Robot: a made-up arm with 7 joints.
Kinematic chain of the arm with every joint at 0, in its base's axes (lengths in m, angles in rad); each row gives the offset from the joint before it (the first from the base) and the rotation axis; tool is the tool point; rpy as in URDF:
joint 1: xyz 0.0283 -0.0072 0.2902 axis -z
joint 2: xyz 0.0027 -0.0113 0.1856 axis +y
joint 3: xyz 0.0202 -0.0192 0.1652 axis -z
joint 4: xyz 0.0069 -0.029 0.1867 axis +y
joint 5: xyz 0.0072 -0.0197 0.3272 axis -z
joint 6: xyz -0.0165 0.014 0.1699 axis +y
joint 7: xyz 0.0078 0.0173 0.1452 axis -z
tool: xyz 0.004 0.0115 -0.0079 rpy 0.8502 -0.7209 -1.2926
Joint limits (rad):
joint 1: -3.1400..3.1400
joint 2: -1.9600..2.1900
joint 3: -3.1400..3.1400
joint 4: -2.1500..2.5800
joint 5: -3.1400..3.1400
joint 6: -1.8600..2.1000
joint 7: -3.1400..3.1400
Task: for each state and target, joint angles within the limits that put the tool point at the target. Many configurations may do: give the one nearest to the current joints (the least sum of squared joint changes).
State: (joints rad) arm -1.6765 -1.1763 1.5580 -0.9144 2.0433 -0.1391 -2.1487
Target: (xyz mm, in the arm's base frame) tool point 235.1 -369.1 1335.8
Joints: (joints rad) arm -2.2715 -0.5102 1.6784 -0.3174 2.0286 -0.6208 -2.1384
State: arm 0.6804 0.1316 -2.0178 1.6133 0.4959 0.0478 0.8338
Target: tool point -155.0 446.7 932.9
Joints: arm 0.3960 0.3895 -2.5369 1.6221 0.4764 0.0187 0.8236
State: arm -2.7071 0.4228 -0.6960 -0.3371 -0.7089 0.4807 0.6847
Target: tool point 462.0 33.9 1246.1
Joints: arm -2.6195 -0.0103 -0.5980 -0.8504 -0.7800 0.5191 0.6774
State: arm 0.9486 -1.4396 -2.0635 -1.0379 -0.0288 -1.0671 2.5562
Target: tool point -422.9 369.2 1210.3
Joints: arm 1.1445 -0.9411 -2.3121 -0.4571 -0.1182 -0.6673 2.5218
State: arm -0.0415 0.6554 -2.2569 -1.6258 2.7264 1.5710 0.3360
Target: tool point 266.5 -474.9 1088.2
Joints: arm 0.2556 0.0302 -1.9747 -0.8929 2.6539 1.2335 0.3100
